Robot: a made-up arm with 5 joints.
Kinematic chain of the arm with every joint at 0, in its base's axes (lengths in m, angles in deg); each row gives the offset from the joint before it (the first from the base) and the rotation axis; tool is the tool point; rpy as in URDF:
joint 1: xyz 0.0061 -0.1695 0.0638 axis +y
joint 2: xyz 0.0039 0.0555 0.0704 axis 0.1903 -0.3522 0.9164
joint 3: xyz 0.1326 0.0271 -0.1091 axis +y
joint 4: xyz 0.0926 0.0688 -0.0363 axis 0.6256 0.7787 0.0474
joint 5: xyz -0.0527 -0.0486 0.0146 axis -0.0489 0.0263 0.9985
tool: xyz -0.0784 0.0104 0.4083 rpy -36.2 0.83 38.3
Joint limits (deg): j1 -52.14..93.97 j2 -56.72..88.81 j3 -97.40..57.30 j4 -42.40..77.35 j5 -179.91..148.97
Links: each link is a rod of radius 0.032 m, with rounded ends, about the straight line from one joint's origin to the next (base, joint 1, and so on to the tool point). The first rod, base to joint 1, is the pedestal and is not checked.
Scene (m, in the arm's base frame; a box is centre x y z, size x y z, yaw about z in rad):
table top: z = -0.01
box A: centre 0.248 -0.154 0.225 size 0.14 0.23 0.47 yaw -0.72
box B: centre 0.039 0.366 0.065 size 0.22 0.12 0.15 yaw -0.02
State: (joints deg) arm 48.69 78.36 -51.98 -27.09 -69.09
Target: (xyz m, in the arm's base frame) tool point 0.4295 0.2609 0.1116
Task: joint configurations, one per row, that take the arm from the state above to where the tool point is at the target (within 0.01 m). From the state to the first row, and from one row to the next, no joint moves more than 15 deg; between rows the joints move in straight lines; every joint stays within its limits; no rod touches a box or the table.
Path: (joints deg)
1: 39.63 80.10 -48.34 -14.59 -71.03
2: 30.57 81.84 -44.70 -2.08 -72.98
3: 21.51 83.58 -41.06 10.42 -74.92
4: 12.45 85.33 -37.42 22.93 -76.87
5: 3.39 87.07 -33.78 35.43 -78.81
6: -5.67 88.81 -30.14 47.94 -80.76
7: -0.57 88.81 -17.94 51.65 -70.76
8: 4.53 88.81 -5.73 55.37 -60.76
9: 9.62 88.81 6.47 59.09 -50.76
10: 22.04 87.12 9.90 56.85 -58.84
11: 34.47 85.43 13.33 54.62 -66.92
12: 46.89 83.74 16.76 52.38 -75.01
13: 59.31 82.05 20.19 50.14 -83.09

